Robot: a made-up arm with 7 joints. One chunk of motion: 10 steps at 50 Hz.
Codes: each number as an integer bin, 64 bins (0 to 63) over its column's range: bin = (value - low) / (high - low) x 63, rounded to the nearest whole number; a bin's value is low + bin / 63 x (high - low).
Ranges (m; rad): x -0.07..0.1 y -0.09..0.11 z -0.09..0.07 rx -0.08..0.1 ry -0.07..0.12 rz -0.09..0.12
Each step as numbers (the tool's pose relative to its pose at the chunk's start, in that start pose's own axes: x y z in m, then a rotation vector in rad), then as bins.
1 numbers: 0.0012 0.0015 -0.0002 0.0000 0.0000 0.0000
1 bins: 26 29 35 28 23 27
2 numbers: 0.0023 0.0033 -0.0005 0.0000 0.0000 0.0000
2 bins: 27 29 35 28 23 27
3 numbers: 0.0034 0.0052 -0.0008 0.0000 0.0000 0.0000
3 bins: 27 30 35 28 23 27
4 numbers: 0.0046 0.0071 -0.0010 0.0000 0.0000 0.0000
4 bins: 28 31 35 28 23 27
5 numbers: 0.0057 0.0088 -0.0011 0.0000 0.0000 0.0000
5 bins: 28 31 35 28 23 27
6 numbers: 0.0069 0.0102 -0.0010 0.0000 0.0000 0.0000
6 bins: 28 32 35 28 23 27
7 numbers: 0.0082 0.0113 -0.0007 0.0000 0.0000 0.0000
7 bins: 29 32 35 28 23 27
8 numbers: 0.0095 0.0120 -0.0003 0.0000 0.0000 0.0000
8 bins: 29 32 35 28 23 27
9 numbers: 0.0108 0.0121 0.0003 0.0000 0.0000 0.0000
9 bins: 30 32 36 28 23 27
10 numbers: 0.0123 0.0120 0.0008 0.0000 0.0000 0.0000
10 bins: 30 32 36 28 23 27
